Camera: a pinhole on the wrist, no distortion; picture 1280 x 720 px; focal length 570.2 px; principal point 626.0 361.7 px. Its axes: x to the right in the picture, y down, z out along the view. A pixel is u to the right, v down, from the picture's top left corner.
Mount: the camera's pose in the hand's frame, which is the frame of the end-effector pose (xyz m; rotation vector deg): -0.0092 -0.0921 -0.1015 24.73 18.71 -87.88
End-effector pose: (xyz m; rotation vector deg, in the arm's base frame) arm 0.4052 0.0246 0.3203 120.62 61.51 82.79
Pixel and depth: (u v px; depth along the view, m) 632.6 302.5 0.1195
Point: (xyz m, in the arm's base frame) 0.3457 0.0982 0.2019
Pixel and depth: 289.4 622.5 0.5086
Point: 0.8697 0.2646 0.1881
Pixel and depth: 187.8 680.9 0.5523
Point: 1.0083 0.2734 0.2506
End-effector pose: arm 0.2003 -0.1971 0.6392 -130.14 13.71 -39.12
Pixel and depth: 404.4 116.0 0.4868
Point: 0.2003 0.2432 0.4064
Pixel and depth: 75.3 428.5 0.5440
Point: 0.5512 0.0943 0.1924
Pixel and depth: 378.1 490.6 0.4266
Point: 0.4423 0.0954 0.5367
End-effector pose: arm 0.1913 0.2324 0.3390 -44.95 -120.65 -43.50
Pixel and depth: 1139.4 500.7 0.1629
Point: -0.0275 0.0325 0.2928
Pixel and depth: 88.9 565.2 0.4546
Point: -0.0386 0.6778 0.1743
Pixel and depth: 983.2 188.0 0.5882
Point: -0.2966 -0.0988 -0.1411
